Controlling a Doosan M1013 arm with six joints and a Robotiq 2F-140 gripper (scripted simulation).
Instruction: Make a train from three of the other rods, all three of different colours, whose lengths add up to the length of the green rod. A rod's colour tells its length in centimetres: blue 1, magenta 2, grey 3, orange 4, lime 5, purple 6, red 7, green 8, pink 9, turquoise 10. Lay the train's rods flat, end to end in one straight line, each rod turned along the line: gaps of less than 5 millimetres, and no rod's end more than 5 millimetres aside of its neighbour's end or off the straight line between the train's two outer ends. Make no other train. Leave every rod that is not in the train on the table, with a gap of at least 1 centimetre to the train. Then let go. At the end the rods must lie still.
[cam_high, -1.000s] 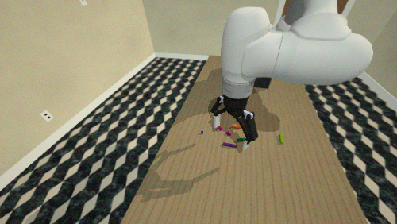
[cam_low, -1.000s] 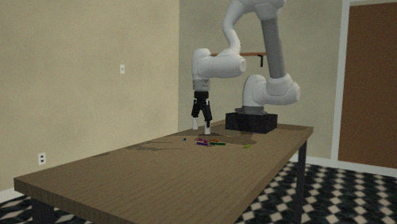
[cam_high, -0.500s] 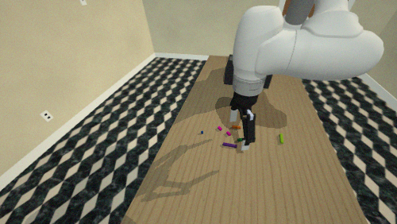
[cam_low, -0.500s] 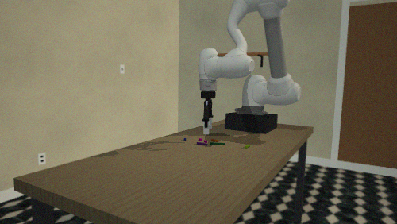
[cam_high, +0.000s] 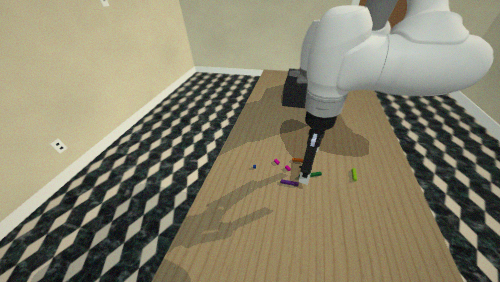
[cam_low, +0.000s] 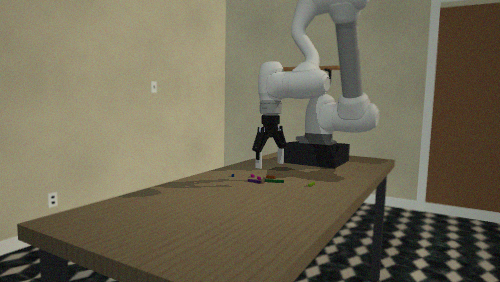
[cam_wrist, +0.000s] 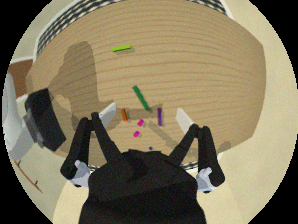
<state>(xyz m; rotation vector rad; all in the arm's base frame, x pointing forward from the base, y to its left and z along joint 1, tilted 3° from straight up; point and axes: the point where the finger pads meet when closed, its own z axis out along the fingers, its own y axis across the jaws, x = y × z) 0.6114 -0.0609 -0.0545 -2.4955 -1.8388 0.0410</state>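
The tiny blue piece is 180 mm to the right of my hand, 80 mm below it and 30 mm behind it. Also, from my hand: purple rod (80 mm below, 60 mm to the right, 30 mm ahead); orange rod (80 mm below, 80 mm behind, 30 mm to the right); green rod (80 mm below, 20 mm to the left, 10 mm behind).
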